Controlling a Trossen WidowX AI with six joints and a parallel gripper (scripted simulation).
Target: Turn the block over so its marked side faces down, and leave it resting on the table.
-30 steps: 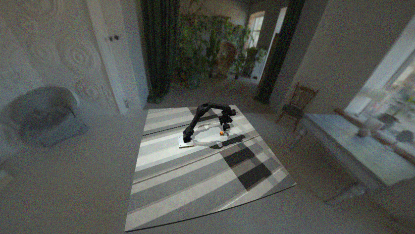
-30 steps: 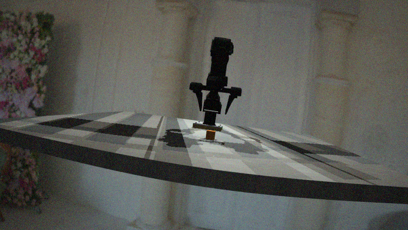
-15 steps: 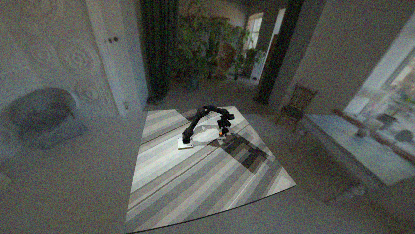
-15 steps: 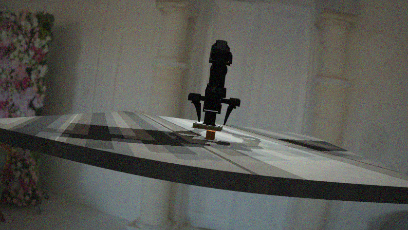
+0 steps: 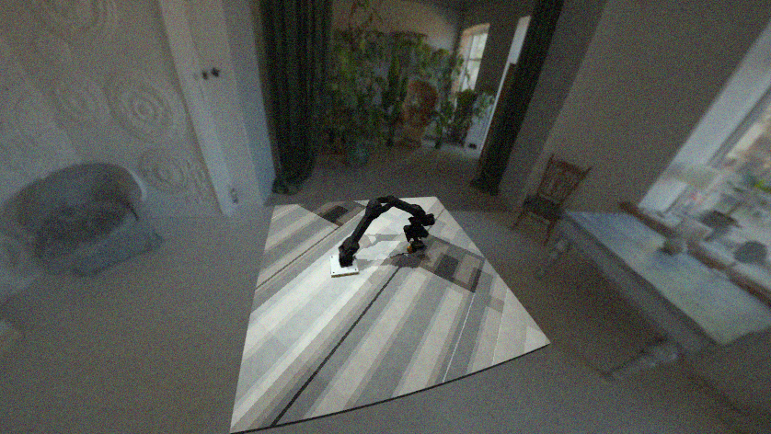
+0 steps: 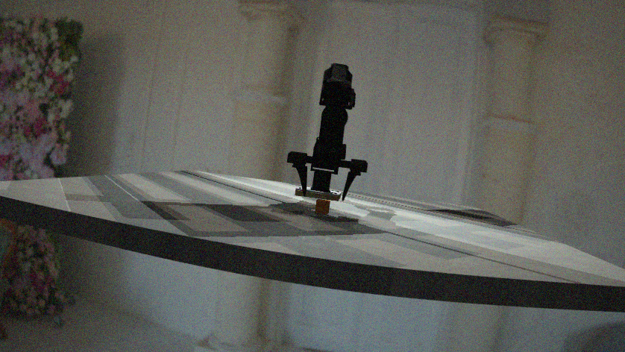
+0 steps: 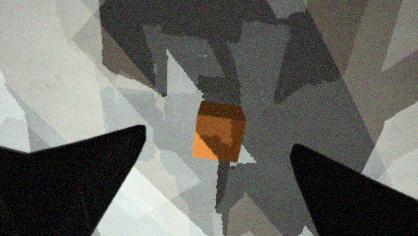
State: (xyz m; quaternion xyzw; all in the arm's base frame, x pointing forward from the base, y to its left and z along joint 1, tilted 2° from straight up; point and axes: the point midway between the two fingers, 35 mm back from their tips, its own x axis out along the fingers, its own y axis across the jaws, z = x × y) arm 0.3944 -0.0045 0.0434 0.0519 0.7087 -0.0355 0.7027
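My gripper tip is 2 cm above the small orange block and 1 cm past it.
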